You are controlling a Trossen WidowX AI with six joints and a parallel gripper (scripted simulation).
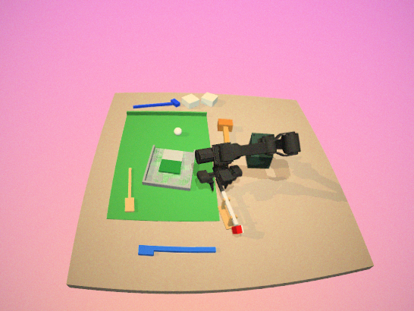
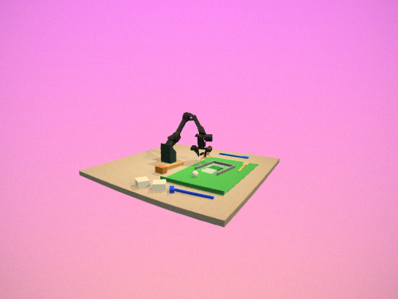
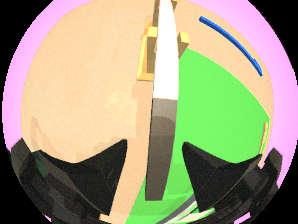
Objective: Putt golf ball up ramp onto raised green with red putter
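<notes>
My gripper tip is 2 cm past the red putter, 11 cm to the right of it and 3 cm below it. From my gripper tip the other things lie so: white golf ball (13 cm ahead, 42 cm to the right, 1 cm below).
</notes>
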